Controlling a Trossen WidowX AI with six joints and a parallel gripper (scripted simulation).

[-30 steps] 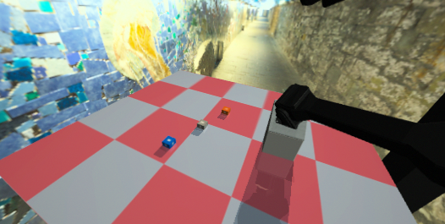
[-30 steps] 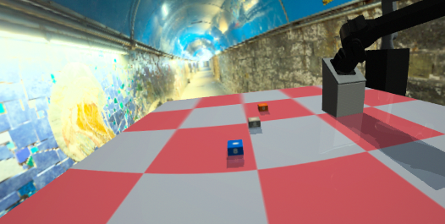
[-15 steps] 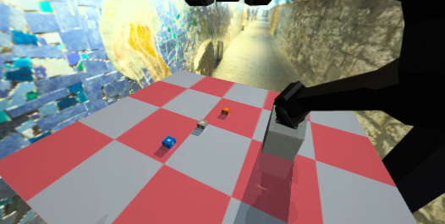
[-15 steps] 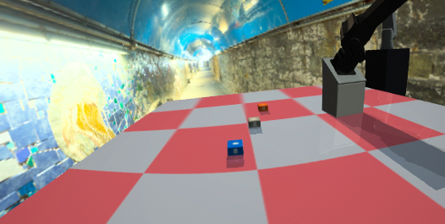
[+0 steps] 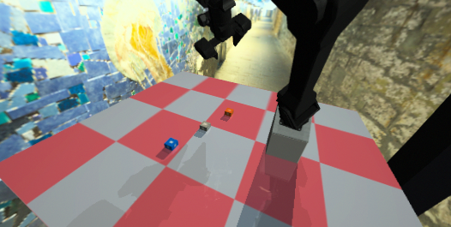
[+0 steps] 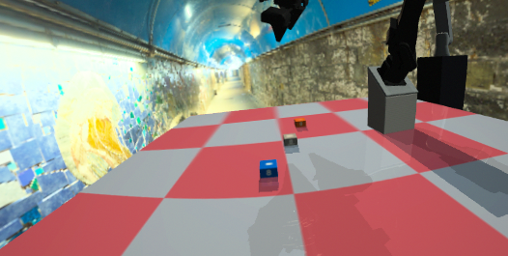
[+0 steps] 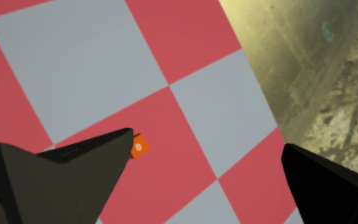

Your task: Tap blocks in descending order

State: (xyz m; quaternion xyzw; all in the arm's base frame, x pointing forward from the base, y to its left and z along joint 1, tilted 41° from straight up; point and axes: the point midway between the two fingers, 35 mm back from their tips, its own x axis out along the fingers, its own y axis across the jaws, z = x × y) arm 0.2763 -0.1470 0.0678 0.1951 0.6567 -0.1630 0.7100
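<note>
Now: gripper tip 270 mm above the blue block, 250 mm to the right of it and 80 mm short of it. The rest, counted from my gripper tip: orange block (270 mm below, 30 mm behind, 20 mm to the right); then grey block (270 mm below, 110 mm to the left, 20 mm ahead).
</note>
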